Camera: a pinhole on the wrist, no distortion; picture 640 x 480 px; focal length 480.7 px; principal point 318.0 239.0 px. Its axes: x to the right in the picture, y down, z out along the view. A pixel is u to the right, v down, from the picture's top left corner.
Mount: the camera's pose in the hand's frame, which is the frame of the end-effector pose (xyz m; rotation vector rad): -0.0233 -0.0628 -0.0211 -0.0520 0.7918 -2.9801
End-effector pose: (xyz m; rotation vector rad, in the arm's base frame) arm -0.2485 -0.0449 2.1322 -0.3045 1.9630 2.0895
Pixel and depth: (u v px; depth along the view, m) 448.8 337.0 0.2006
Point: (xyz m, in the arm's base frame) -0.1170 0.0965 1.9729
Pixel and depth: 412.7 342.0 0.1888
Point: -0.1355 0.0866 1.9737
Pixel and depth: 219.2 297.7 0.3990
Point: -0.2197 0.2737 1.8458
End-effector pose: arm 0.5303 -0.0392 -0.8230 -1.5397 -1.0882 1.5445
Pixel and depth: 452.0 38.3 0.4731
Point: 0.0398 -0.1565 -0.6689
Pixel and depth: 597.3 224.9 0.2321
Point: 0.3383 -0.1153 -0.6081
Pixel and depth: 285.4 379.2 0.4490
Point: 0.1927 0.1279 -0.4940
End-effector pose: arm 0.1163 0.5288 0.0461 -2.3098 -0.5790 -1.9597
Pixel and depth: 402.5 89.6 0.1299
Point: 0.1868 0.6369 -0.0339
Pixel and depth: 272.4 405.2 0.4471
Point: 0.2623 1.0072 -0.0447
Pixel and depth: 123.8 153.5 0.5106
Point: 0.5059 0.9161 0.1085
